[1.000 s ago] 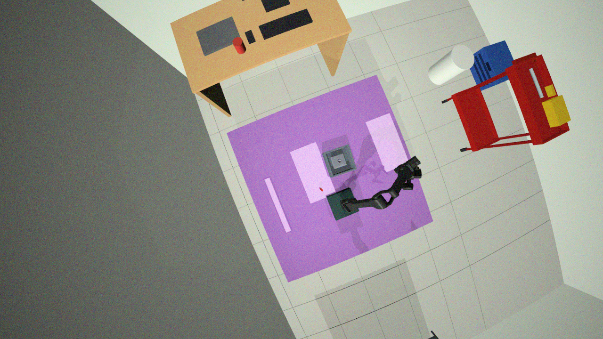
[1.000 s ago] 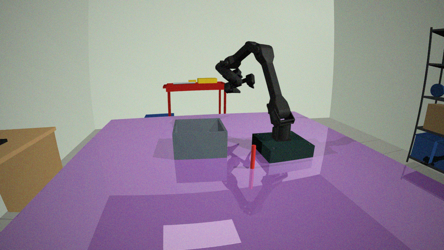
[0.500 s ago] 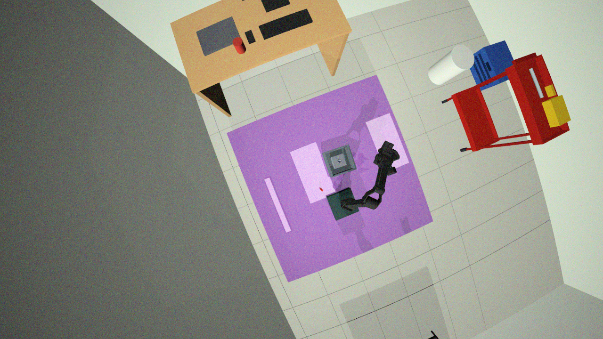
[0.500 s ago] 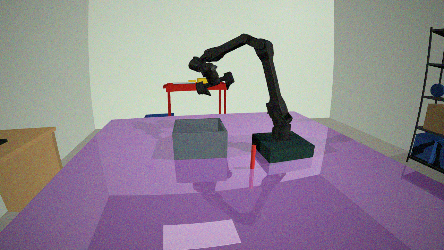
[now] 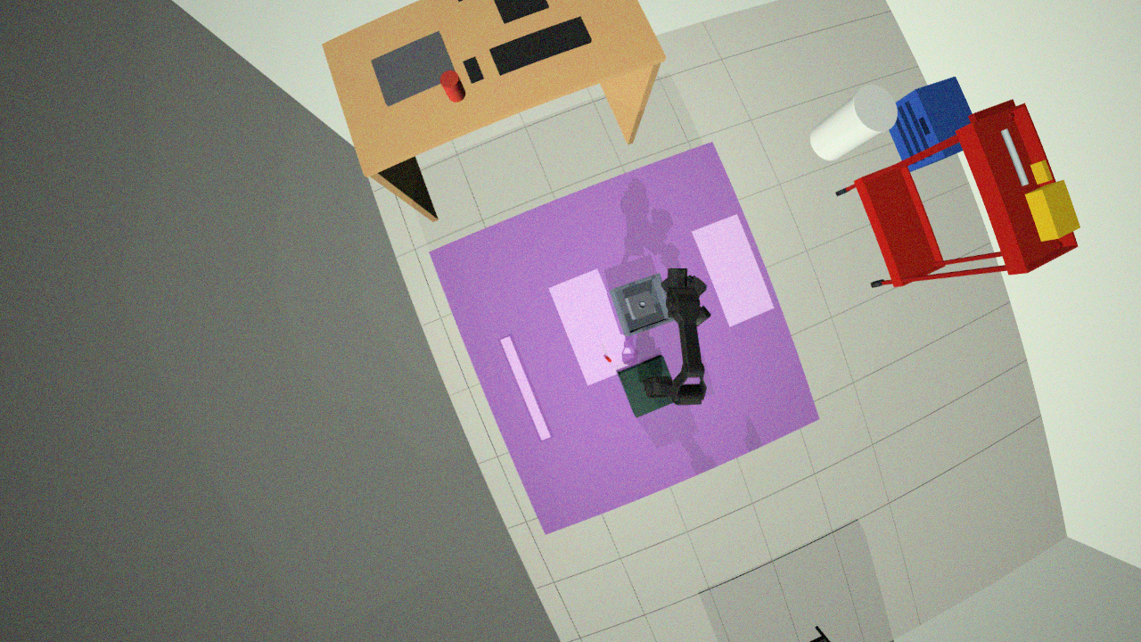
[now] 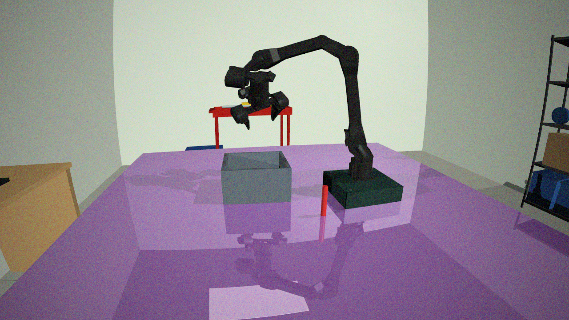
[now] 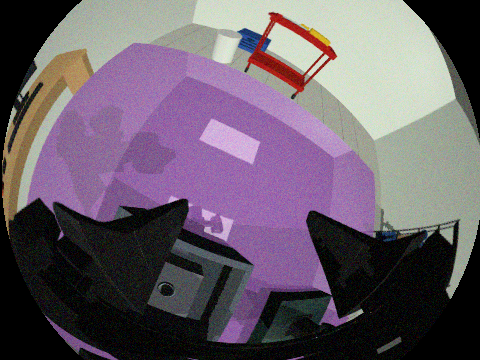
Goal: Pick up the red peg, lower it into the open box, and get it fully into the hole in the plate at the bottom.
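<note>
The red peg lies 340 mm to the left of my gripper tip, 140 mm below it and 140 mm behind it. Also, from my gripper tip: grey box (150 mm to the left, 150 mm below, 30 mm ahead); then plate (150 mm to the left, 130 mm below, 30 mm ahead).
</note>
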